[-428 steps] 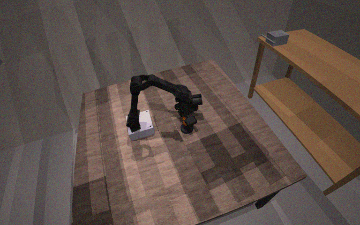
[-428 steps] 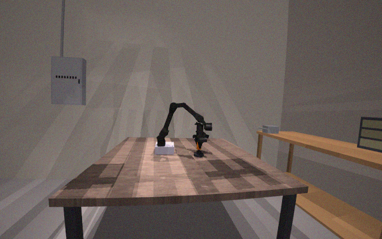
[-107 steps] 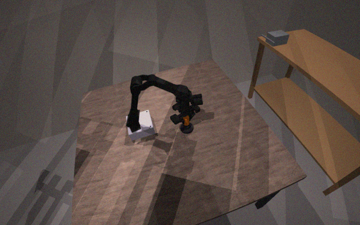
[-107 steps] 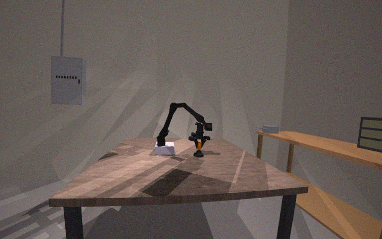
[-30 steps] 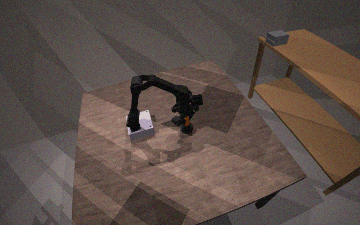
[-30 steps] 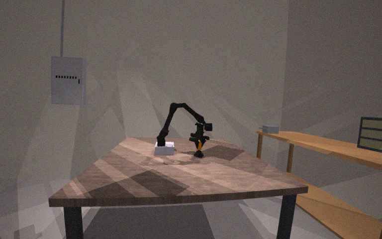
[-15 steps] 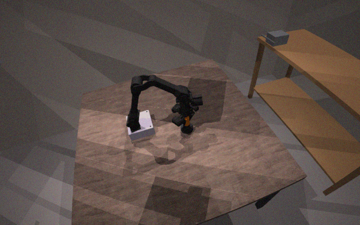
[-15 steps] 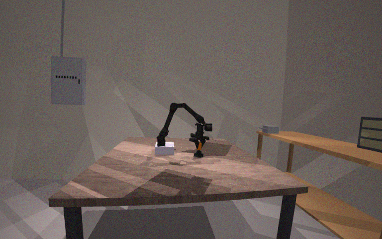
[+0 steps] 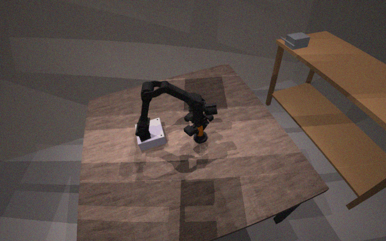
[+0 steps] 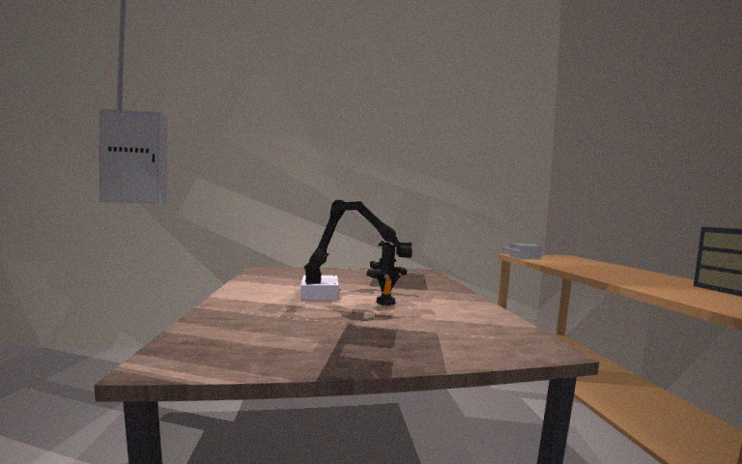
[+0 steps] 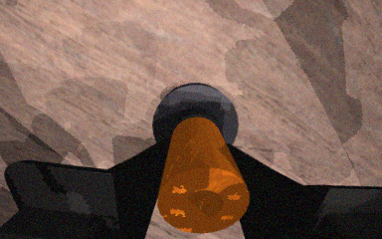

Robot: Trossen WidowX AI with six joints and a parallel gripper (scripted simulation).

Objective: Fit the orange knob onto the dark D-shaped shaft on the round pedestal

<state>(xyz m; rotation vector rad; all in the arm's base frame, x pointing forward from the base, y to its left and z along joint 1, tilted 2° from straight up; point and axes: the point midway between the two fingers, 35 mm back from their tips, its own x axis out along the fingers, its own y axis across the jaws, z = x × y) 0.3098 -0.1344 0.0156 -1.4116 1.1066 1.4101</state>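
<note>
The orange knob is 2 cm above my gripper tip. From my gripper tip the other things lie so: round pedestal: 2 cm below.
</note>
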